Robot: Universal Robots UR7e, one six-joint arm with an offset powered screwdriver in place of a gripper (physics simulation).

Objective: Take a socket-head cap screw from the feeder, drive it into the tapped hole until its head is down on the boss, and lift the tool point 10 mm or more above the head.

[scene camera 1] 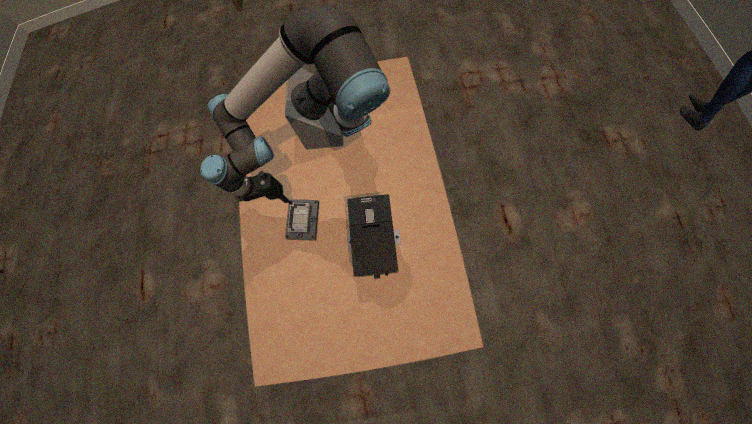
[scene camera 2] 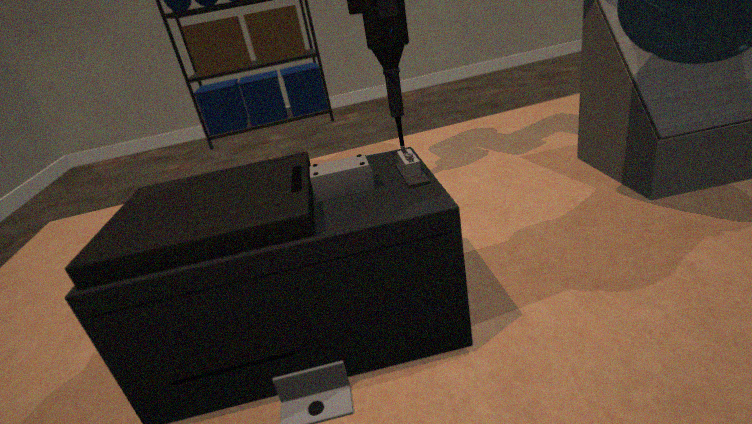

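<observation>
The black screw feeder (scene camera 1: 372, 250) (scene camera 2: 273, 310) stands on the tan table. Its small light pick-up block (scene camera 2: 411, 167) is at one end of its top. A grey housing (scene camera 1: 311, 232) with a pale inner part lies left of the feeder in scene camera 1. My screwdriver (scene camera 1: 290, 202) (scene camera 2: 402, 145) points down. In scene camera 1 its tip is at the housing's upper left corner. In scene camera 2 the thin bit passes behind the pick-up block, and its end is hidden. A screw on the bit, the tapped hole and the boss are too small or hidden to make out.
The robot's base pedestal (scene camera 1: 315, 129) (scene camera 2: 616, 115) stands on the table (scene camera 1: 363, 331) (scene camera 2: 605, 342) behind the feeder and housing. A metal bracket (scene camera 2: 334, 408) sticks out at the feeder's side. A shelf rack (scene camera 2: 252, 66) stands by the wall. A person's leg (scene camera 1: 729, 92) shows at the right.
</observation>
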